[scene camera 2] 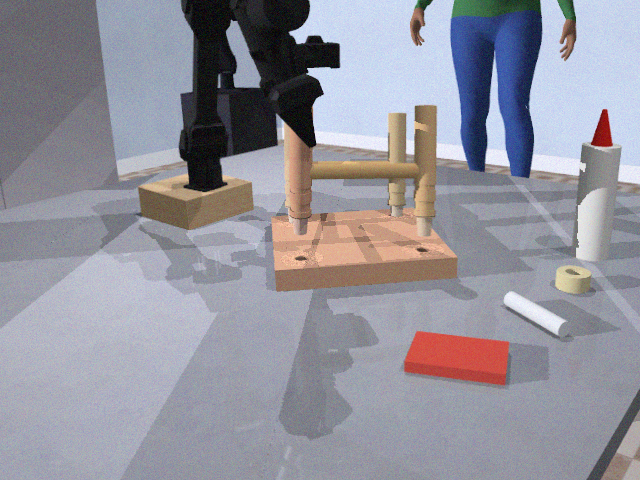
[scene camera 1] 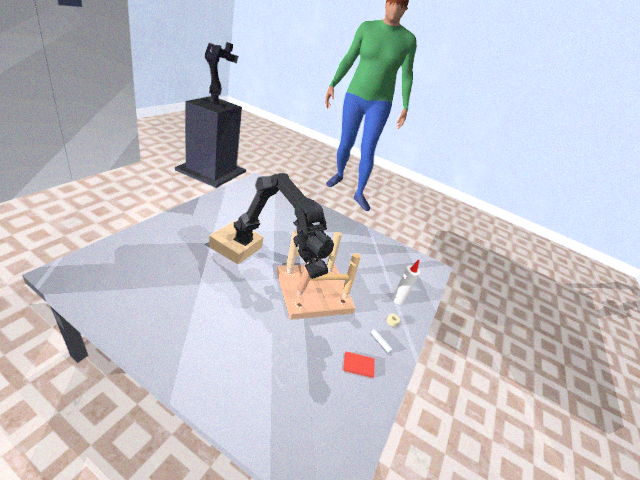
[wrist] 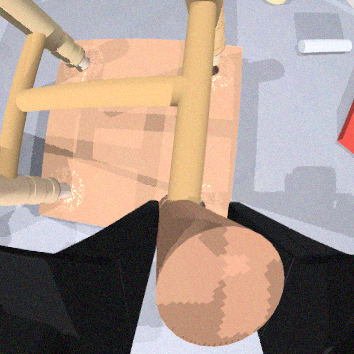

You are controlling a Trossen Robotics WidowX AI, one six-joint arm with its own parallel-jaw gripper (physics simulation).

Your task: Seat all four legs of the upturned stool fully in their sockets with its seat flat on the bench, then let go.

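Frame: origin at the arm's base, x ahead, y left, z up, level; metres.
Seen in the pictures: gripper, fingertip midpoint: (scene camera 2: 310, 144) (wrist: 193, 209); arm's base, link origin: (scene camera 2: 205, 186) (scene camera 1: 243, 239).
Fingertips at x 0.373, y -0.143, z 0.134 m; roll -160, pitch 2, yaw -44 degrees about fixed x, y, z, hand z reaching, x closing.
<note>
Offsets run from my fingertips to a thing's top centre. "*": to the spot under its first point.
The tan leg frame, upright with its rails (scene camera 1: 330, 276) (scene camera 2: 364, 169) (wrist: 102, 93), is over the light-brown seat @[0.002 m ahead, 0.103 m left, 0.163 m down] (scene camera 1: 320, 308) (scene camera 2: 361, 258) (wrist: 130, 200), which lies flat on the bench. My gripper (scene camera 1: 310, 273) (scene camera 2: 305, 135) (wrist: 193, 209) is shut on the pinkish leg @[0.015 m back, 0.006 m right, 0.055 m up] (scene camera 2: 299, 178) (wrist: 220, 285) near its top. In the second scene view, the pale pegs of that leg and the right front leg @[* 0.121 m ahead, 0.100 m left, 0.022 m down] (scene camera 1: 351, 273) (scene camera 2: 425, 149) show bare, behind two open front sockets. The right rear leg's peg @[* 0.014 m ahead, 0.223 m left, 0.152 m down] (scene camera 2: 396, 210) also shows bare. The left rear leg is mostly hidden there; its peg's depth cannot be told.
A white glue bottle @[0.332 m ahead, 0.282 m left, 0.033 m up] (scene camera 1: 405, 286) (scene camera 2: 595, 206) with a red tip stands right of the seat. A tape roll @[0.337 m ahead, 0.141 m left, 0.172 m down] (scene camera 1: 393, 319) (scene camera 2: 572, 279), a white stick @[0.322 m ahead, 0.014 m left, 0.175 m down] (scene camera 1: 381, 341) (scene camera 2: 536, 314) (wrist: 325, 46) and a red block @[0.278 m ahead, 0.124 m right, 0.182 m down] (scene camera 1: 359, 364) (scene camera 2: 457, 357) lie nearby. A person (scene camera 1: 379, 67) stands behind the bench.
</note>
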